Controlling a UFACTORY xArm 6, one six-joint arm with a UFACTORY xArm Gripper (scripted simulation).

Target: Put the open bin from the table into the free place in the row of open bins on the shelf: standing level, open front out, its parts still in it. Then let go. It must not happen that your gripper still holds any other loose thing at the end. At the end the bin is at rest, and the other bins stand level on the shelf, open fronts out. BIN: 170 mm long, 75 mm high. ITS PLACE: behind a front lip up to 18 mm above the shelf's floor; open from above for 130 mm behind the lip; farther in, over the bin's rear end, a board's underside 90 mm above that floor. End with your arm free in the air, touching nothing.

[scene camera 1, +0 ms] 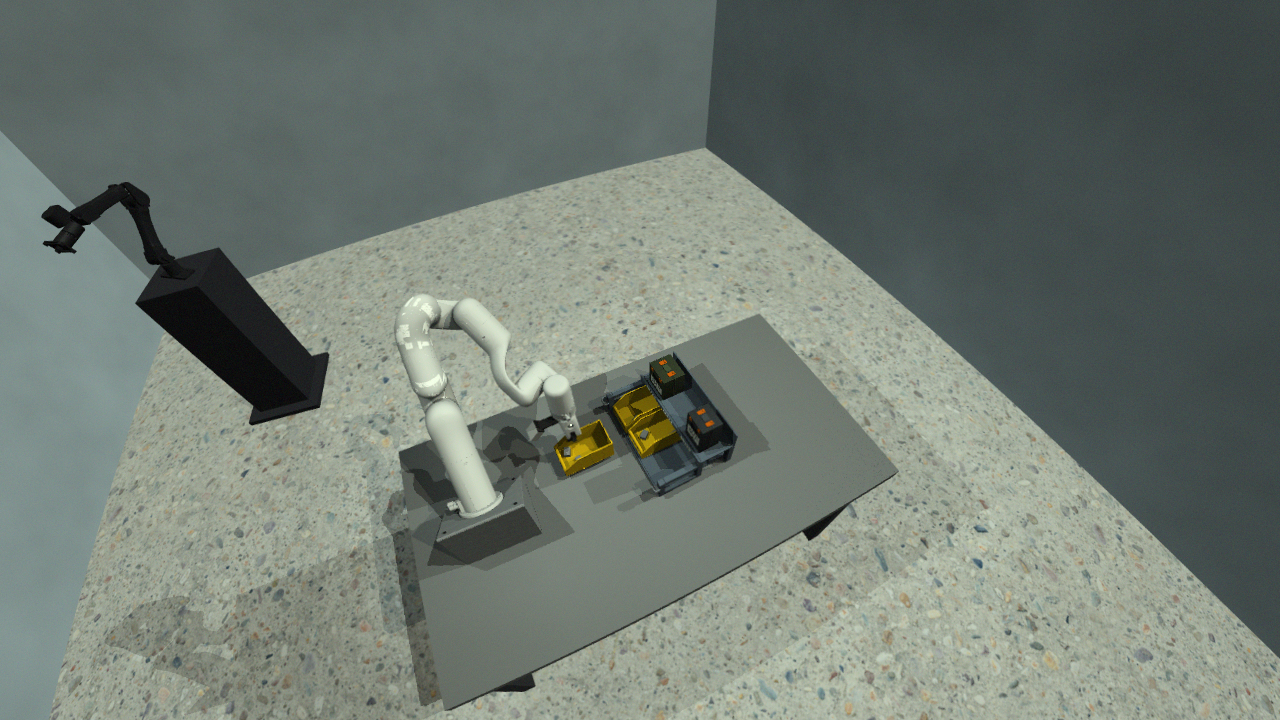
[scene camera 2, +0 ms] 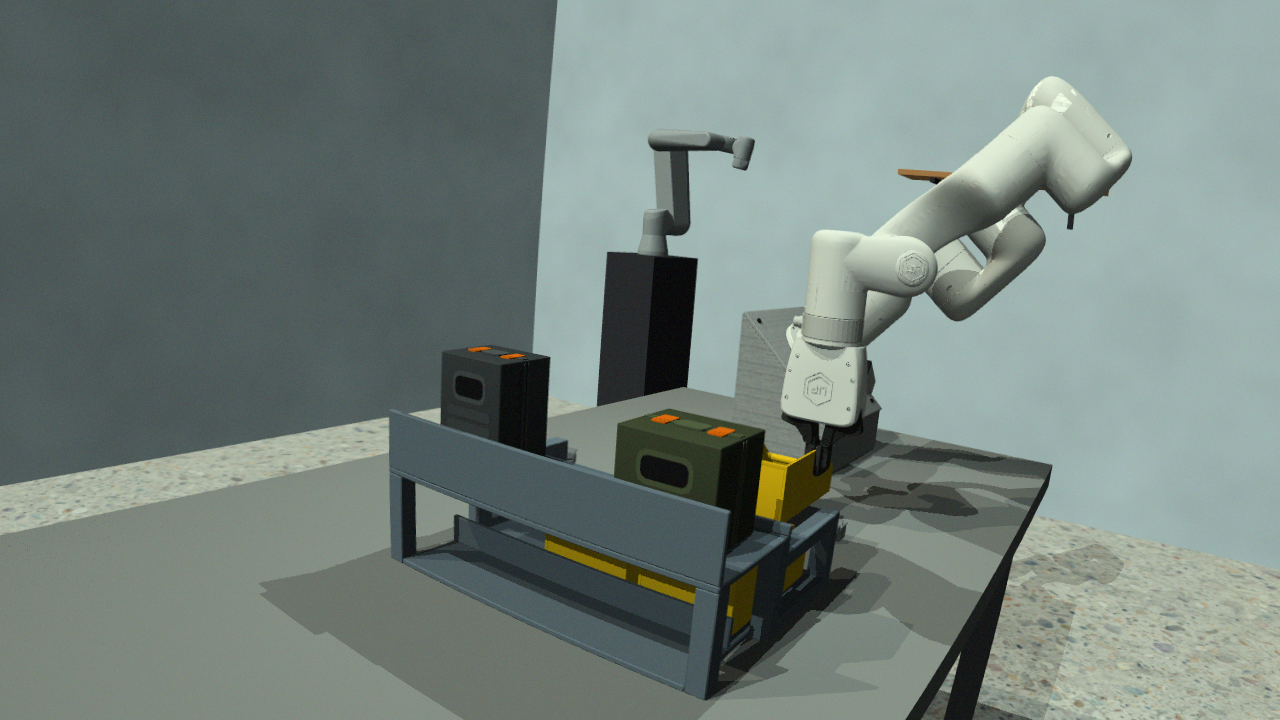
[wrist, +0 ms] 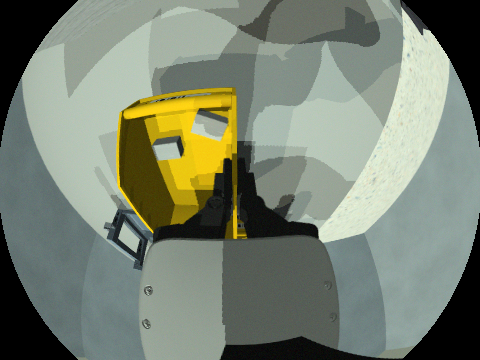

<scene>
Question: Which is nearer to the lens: the black box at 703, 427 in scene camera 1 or the yellow open bin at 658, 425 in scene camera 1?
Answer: The black box.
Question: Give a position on a green box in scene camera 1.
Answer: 667, 377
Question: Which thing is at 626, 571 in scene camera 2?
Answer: A yellow open bin.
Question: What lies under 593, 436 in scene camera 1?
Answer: A yellow open bin.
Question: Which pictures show the yellow open bin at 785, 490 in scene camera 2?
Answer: Scene camera 1, scene camera 2 and the wrist view: all of them.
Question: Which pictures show my gripper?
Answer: Scene camera 1, scene camera 2 and the wrist view: all of them.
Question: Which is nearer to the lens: the yellow open bin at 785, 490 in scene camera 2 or the green box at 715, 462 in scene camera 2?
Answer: The green box.
</scene>
